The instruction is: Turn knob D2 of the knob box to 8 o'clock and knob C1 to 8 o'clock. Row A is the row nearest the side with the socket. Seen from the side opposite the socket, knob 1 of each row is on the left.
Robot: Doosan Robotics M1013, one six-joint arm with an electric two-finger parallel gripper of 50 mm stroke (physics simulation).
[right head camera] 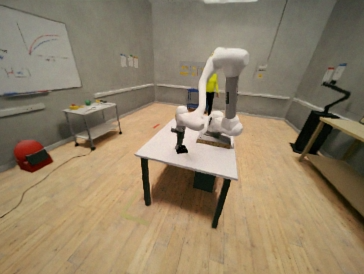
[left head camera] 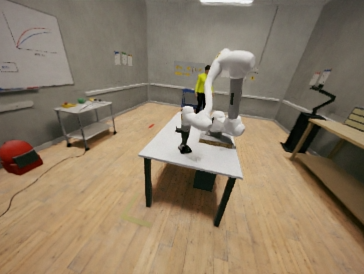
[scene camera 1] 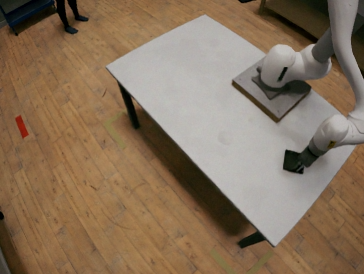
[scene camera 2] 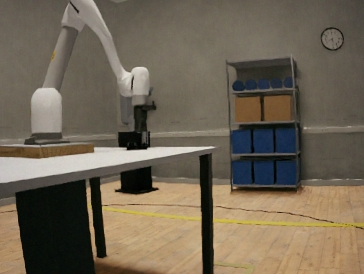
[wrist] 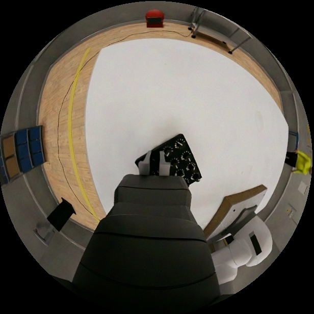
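Seen in the pictures: gripper, fingertip midpoint: (right head camera: 177, 148) (left head camera: 181, 148) (scene camera 1: 296, 168) (scene camera 2: 145, 143); arm's base at its link origin: (right head camera: 212, 133) (left head camera: 213, 133) (scene camera 1: 271, 84) (scene camera 2: 46, 144).
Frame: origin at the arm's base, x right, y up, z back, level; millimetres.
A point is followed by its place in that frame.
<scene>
The black knob box (wrist: 186, 156) (scene camera 1: 292, 161) @(y -18, x -438, z -213 mm) (right head camera: 182, 149) @(y -31, x -454, z -172 mm) (left head camera: 185, 149) @(y -17, x -480, z -171 mm) (scene camera 2: 136, 147) @(y -39, x -402, z -227 mm) lies flat on the white table, turned at a slant in the wrist view, with white marks around its knobs. My gripper (wrist: 155, 156) (scene camera 1: 301, 161) is shut on a knob in the row of knobs along the box's upper-left edge in the wrist view. By its place it looks like knob C1, third from the top corner. The fingers cover it, so its pointer cannot be read. Knob D2 seems hidden by the gripper in the wrist view. The socket does not show clearly.
The white table (scene camera 1: 200, 90) @(y -54, x 192, z -370 mm) (wrist: 150, 90) carries the arm's base plate (scene camera 1: 260, 97) @(y -2, x -47, z -124 mm) (left head camera: 217, 143) @(y -22, x -173, z 80 mm) beside the knob box. A shelf rack (scene camera 2: 229, 125) stands by the wall. A trolley (left head camera: 80, 109) and a red object (left head camera: 17, 152) are off to the left in the left head view.
</scene>
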